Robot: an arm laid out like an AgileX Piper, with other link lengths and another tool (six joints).
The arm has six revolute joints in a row. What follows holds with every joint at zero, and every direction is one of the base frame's.
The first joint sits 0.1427 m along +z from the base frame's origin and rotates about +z.
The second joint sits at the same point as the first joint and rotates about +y.
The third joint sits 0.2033 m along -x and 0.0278 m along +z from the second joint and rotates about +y.
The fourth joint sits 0.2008 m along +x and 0.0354 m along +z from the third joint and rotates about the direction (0.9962, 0, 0.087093).
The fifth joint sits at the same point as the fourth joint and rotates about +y.
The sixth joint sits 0.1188 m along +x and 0.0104 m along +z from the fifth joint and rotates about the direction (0.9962, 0, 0.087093).
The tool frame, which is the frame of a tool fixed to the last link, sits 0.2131 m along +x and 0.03 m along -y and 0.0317 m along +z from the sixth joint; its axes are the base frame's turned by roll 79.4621, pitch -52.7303 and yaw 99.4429 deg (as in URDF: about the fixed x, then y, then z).
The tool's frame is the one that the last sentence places.
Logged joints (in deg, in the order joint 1, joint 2, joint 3, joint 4, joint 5, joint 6), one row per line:
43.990 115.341 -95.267 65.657 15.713 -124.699
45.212 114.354 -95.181 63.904 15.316 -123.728
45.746 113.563 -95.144 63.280 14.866 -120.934
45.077 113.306 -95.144 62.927 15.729 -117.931
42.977 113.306 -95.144 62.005 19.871 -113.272
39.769 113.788 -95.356 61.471 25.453 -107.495
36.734 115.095 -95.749 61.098 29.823 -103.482
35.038 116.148 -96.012 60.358 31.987 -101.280
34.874 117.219 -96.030 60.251 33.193 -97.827
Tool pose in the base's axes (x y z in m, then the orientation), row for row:
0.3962 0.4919 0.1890 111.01 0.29 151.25
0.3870 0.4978 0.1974 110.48 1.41 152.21
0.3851 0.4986 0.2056 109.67 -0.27 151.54
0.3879 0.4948 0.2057 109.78 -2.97 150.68
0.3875 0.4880 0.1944 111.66 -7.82 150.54
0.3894 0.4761 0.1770 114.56 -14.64 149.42
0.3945 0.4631 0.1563 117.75 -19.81 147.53
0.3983 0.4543 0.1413 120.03 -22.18 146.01
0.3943 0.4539 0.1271 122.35 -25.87 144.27
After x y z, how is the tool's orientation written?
As angles about the fixed x, y, z axes (roll, pitch, yaw), in degrees.
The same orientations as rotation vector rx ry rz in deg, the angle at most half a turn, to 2 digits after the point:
33.59 132.02 90.59
31.41 131.79 90.86
33.49 131.14 92.51
36.96 131.45 93.76
42.12 134.51 94.89
50.36 138.29 95.87
57.77 141.17 95.35
-60.65 -139.84 -92.25
-63.92 -136.65 -88.94

